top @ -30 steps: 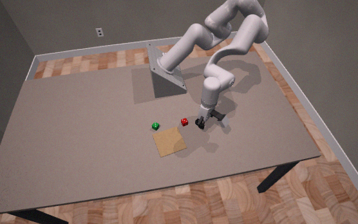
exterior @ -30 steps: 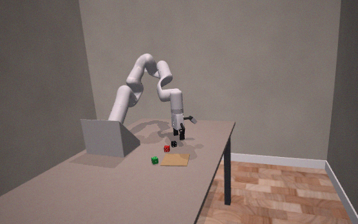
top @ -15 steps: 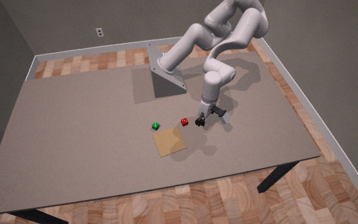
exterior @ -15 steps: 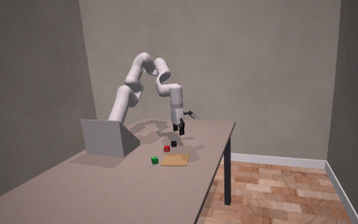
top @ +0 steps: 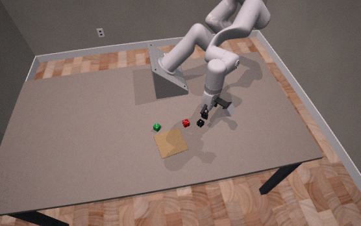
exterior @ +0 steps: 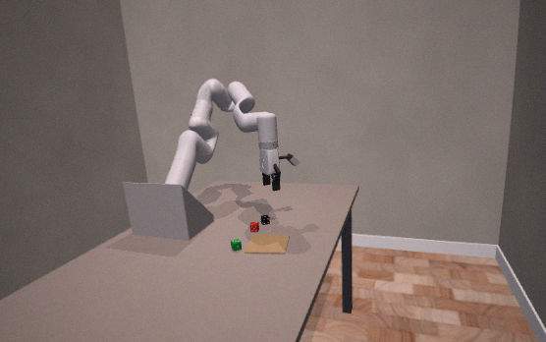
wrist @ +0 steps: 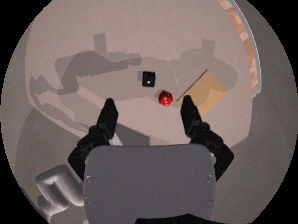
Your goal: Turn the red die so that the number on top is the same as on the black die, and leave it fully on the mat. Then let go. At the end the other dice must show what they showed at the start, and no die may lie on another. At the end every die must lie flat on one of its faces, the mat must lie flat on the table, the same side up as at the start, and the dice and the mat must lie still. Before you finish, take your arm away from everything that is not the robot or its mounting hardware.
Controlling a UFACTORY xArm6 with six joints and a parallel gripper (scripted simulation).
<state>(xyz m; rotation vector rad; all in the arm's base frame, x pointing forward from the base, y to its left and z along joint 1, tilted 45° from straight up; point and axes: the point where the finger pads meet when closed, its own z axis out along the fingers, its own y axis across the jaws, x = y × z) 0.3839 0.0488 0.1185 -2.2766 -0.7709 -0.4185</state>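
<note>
The red die lies 140 mm below my hand, 100 mm to the right of it and 50 mm behind it. Round my hand: black die: 140 mm below, 30 mm behind, 20 mm to the right; green die: 250 mm to the right, 140 mm below, 70 mm behind; tan mat: 210 mm to the right, 150 mm below, 30 mm ahead.
</note>
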